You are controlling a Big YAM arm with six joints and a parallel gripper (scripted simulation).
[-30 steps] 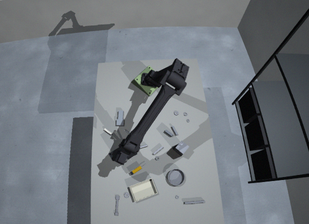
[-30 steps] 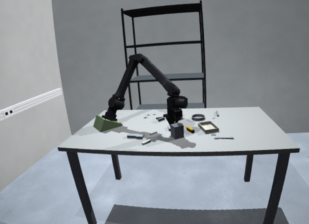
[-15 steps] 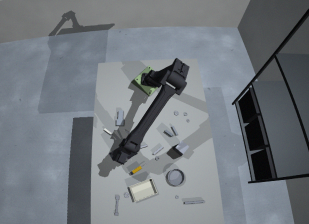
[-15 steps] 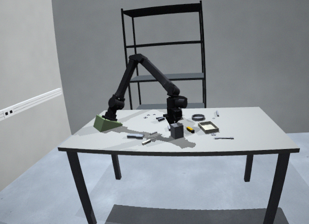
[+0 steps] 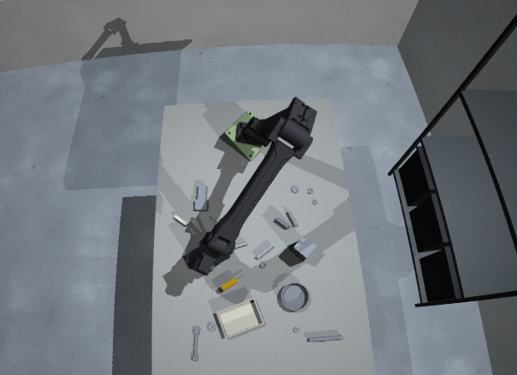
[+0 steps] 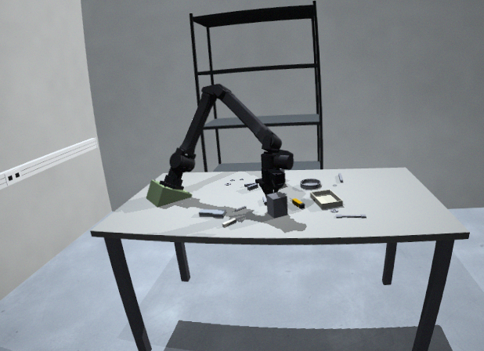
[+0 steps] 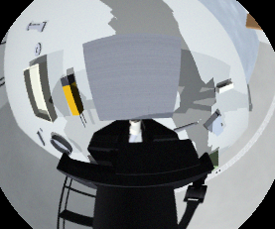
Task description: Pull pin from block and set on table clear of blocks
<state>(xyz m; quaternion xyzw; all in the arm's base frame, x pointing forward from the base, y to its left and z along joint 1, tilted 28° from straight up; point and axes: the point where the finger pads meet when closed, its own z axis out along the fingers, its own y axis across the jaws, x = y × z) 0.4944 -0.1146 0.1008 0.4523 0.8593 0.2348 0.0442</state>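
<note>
Right now my hand is 3 cm short of the grey block, 4 cm to the left of it and 1 cm below it. Round my hand: pale pin: 2 cm ahead, 2 cm to the right, 1 cm above; white bar: 12 cm behind, 17 cm to the right, 3 cm below; shallow cream tray: 22 cm ahead, 10 cm to the left, 3 cm below.
</note>
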